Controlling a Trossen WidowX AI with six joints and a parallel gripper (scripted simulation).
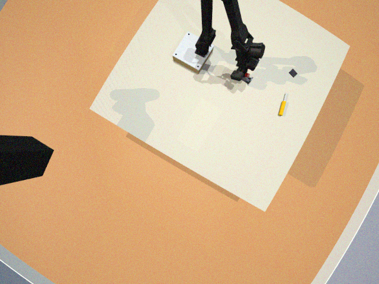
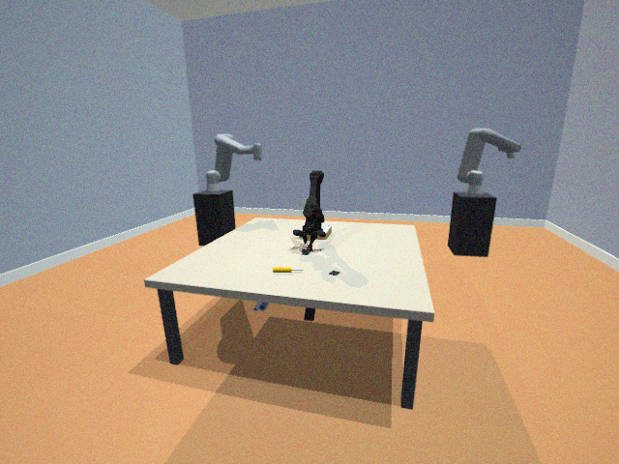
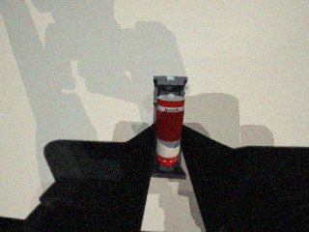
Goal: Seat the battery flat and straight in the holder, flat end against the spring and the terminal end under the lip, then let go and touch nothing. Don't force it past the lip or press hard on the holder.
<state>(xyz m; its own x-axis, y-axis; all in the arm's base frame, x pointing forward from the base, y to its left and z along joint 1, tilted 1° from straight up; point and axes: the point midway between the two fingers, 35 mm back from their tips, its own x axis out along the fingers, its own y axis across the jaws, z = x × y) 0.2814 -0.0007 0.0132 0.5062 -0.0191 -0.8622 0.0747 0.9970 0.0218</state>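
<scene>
The battery lies 1 cm above my gripper tip. Also, from my gripper tip: yellow-handled screwdriver 30 cm ahead, 2 cm to the right, 1 cm below.
</scene>
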